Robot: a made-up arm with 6 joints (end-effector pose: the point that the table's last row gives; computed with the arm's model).
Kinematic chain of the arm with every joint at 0, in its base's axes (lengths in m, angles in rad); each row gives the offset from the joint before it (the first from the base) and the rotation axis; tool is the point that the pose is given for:
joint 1: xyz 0 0 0.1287 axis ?
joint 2: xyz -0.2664 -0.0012 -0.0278 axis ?
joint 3: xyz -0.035 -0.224 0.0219 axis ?
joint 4: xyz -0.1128 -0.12 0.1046 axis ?
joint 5: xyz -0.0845 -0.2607 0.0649 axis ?
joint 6: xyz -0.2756 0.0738 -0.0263 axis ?
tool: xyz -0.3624 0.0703 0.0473
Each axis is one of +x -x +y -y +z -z.
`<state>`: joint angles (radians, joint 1 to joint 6).
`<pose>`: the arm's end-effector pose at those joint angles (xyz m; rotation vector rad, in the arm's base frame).
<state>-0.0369 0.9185 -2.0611 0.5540 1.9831 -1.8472</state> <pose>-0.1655 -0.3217 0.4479 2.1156 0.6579 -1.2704</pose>
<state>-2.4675 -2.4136 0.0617 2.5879 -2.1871 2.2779</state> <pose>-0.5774 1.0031 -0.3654 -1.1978 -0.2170 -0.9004</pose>
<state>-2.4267 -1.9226 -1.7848 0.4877 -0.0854 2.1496</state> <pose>-0.4234 0.7779 0.6326 2.3340 -0.3296 -0.7293</pose>
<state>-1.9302 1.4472 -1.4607 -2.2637 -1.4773 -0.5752</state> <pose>-0.2211 -0.0210 -0.8413 -1.8669 -0.9233 -1.5315</pose>
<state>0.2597 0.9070 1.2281 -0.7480 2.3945 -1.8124</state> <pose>-0.1466 -0.4892 -0.0107 -1.4515 -1.4104 -1.4412</pose>
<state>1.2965 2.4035 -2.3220 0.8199 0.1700 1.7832</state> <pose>0.2575 -0.9961 0.0878 0.2582 1.0112 1.6974</pose>
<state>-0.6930 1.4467 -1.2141 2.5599 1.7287 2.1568</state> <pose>-0.2593 -0.1669 0.4393 0.6850 1.3753 -1.0557</pose>
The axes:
joint 1: +z
joint 2: +y
joint 3: -z
joint 4: -y
joint 5: -z
joint 6: -x

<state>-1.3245 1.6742 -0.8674 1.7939 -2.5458 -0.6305</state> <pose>-0.9262 -0.4055 -0.3367 0.1147 -0.4417 1.1880</pose>
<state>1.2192 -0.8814 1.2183 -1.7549 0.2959 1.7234</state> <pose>-0.1136 -0.9747 0.5006 -1.0353 0.5982 1.4200</pose>
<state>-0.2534 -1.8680 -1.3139 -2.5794 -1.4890 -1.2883</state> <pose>-0.7430 -0.1992 0.9936 0.9105 1.1407 -0.5036</pose>
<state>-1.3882 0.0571 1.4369 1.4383 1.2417 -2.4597</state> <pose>-0.0211 0.1180 -0.0732 -1.2003 -2.0579 0.4963</pose>
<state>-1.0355 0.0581 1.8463 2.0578 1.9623 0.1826</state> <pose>0.0078 0.0620 0.4458 0.9092 1.8438 1.0658</pose>
